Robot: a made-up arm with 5 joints. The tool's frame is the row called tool.
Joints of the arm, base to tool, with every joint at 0 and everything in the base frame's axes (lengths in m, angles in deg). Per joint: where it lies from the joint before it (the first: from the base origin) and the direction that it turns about. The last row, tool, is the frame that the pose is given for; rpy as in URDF.
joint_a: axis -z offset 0.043 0 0.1
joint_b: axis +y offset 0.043 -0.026 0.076
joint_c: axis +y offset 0.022 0 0.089
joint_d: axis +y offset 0.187 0 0.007
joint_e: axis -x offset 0.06 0.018 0
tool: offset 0 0 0 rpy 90 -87.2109 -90
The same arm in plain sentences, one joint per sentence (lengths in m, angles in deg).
The arm has five revolute joints in a row. What follows holds with every joint at zero, and every direction is one of the base frame's.
The first joint lies 0.043 m along +x and 0.1 m along +z from the base frame's origin and turns about -z.
The second joint lies 0.043 m along +x and 0.026 m along -y and 0.076 m along +z from the first joint and turns about +y.
The third joint lies 0.022 m along +x and 0.089 m along +z from the second joint and turns about +y.
The fourth joint lies 0.187 m along +x and 0.007 m along +z from the third joint and turns about +y.
The fifth joint lies 0.06 m along +x and 0.018 m along +y from the fourth joint and turns about -x.
The tool frame, which is the frame that the pose is given for, lies at the same point as the fifth joint; its axes are the base frame's turned by roll 90, pitch -87.21 and yaw -90 deg (as in URDF: about the fixed x, then y, then z).

